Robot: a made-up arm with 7 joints. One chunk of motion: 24 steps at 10 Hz.
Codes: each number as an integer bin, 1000 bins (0 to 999) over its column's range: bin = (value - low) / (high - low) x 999, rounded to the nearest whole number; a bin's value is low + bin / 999 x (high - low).
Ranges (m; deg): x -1.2..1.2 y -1.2..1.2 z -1.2..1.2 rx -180..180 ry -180..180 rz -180..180
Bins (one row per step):
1: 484 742 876 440 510 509
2: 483 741 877 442 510 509
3: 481 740 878 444 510 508
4: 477 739 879 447 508 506
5: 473 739 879 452 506 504
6: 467 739 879 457 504 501
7: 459 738 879 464 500 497
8: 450 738 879 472 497 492
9: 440 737 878 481 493 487
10: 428 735 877 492 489 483
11: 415 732 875 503 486 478
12: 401 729 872 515 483 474
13: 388 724 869 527 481 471
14: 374 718 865 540 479 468
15: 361 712 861 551 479 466
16: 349 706 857 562 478 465
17: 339 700 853 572 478 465
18: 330 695 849 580 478 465
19: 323 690 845 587 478 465
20: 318 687 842 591 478 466
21: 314 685 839 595 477 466
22: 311 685 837 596 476 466
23: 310 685 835 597 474 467
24: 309 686 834 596 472 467
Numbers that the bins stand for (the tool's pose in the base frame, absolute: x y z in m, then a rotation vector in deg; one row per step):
1: -0.0372 0.5826 0.9045 -21.44 3.78 3.42
2: -0.0396 0.5802 0.9069 -20.72 3.78 3.42
3: -0.0444 0.5778 0.9093 -20.00 3.78 3.06
4: -0.0541 0.5754 0.9117 -18.92 3.06 2.34
5: -0.0637 0.5754 0.9117 -17.12 2.34 1.62
6: -0.0781 0.5754 0.9117 -15.32 1.62 0.54
7: -0.0973 0.5730 0.9117 -12.79 0.18 -0.90
8: -0.1189 0.5730 0.9117 -9.91 -0.90 -2.70
9: -0.1429 0.5706 0.9093 -6.67 -2.34 -4.50
10: -0.1718 0.5658 0.9069 -2.70 -3.78 -5.95
11: -0.2030 0.5586 0.9021 1.26 -4.86 -7.75
12: -0.2366 0.5514 0.8949 5.59 -5.95 -9.19
13: -0.2679 0.5393 0.8877 9.91 -6.67 -10.27
14: -0.3015 0.5249 0.8781 14.59 -7.39 -11.35
15: -0.3327 0.5105 0.8685 18.56 -7.39 -12.07
16: -0.3616 0.4961 0.8589 22.52 -7.75 -12.43
17: -0.3856 0.4817 0.8492 26.13 -7.75 -12.43
18: -0.4072 0.4697 0.8396 29.01 -7.75 -12.43
19: -0.4240 0.4577 0.8300 31.53 -7.75 -12.43
20: -0.4360 0.4505 0.8228 32.97 -7.75 -12.07
21: -0.4456 0.4456 0.8156 34.41 -8.11 -12.07
22: -0.4529 0.4456 0.8108 34.77 -8.47 -12.07
23: -0.4553 0.4456 0.8060 35.14 -9.19 -11.71
24: -0.4577 0.4480 0.8036 34.77 -9.91 -11.71

